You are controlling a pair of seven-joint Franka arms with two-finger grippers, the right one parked.
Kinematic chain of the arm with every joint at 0, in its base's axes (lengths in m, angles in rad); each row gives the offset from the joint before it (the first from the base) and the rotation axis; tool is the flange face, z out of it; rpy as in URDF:
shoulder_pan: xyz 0 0 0.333 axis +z
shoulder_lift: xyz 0 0 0 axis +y
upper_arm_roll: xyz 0 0 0.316 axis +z
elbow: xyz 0.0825 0 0 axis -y
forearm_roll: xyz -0.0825 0 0.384 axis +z
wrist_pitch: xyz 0 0 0 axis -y
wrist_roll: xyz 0.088 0 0 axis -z
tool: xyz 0 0 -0.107 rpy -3.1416 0 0
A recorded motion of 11 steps. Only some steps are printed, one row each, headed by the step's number.
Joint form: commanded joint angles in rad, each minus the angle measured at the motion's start. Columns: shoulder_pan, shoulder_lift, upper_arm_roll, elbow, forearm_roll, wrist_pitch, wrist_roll.
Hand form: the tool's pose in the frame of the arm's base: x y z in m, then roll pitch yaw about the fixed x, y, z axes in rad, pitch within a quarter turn. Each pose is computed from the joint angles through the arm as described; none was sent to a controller.
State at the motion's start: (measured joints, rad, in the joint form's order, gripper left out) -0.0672 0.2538 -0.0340 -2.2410 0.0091 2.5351 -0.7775
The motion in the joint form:
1: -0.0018 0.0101 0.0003 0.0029 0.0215 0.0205 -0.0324
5: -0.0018 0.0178 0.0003 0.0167 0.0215 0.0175 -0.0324
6: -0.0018 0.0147 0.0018 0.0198 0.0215 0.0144 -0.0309
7: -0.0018 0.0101 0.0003 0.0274 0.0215 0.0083 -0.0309
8: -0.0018 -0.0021 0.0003 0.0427 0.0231 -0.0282 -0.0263
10: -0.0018 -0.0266 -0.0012 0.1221 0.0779 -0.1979 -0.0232
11: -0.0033 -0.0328 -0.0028 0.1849 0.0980 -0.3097 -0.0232
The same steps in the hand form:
1: 0.5481 -0.0570 0.2556 3.1092 -0.0439 0.6843
5: 0.5522 -0.0573 0.2565 3.1069 -0.0460 0.6845
6: 0.5533 -0.0566 0.2591 3.1052 -0.0486 0.6846
7: 0.5556 -0.0576 0.2641 3.1008 -0.0529 0.6835
8: 0.5580 -0.0577 0.2736 3.1090 -0.0483 0.6778
10: 0.5677 -0.0577 0.3048 -3.0966 -0.0318 0.6360
11: 0.5750 -0.0581 0.3256 -3.0519 -0.0153 0.6260

